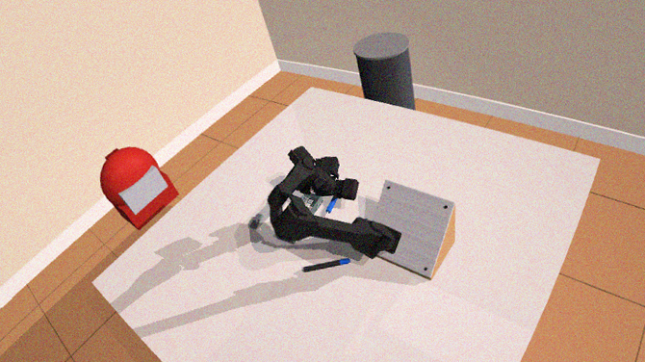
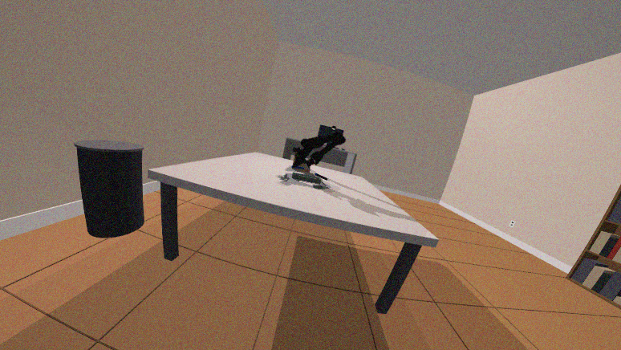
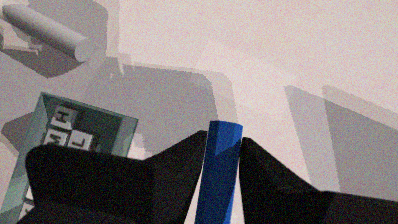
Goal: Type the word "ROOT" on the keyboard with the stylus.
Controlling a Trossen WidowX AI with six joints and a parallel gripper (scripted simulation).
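Now: gripper tip 2 cm past the blue stylus and 7 cm to the right of it. From my gripper tip the other things lie so: grey object 21 cm ahead, 20 cm to the left, 5 cm below; then white piece 18 cm ahead, 2 cm to the right, 4 cm below.
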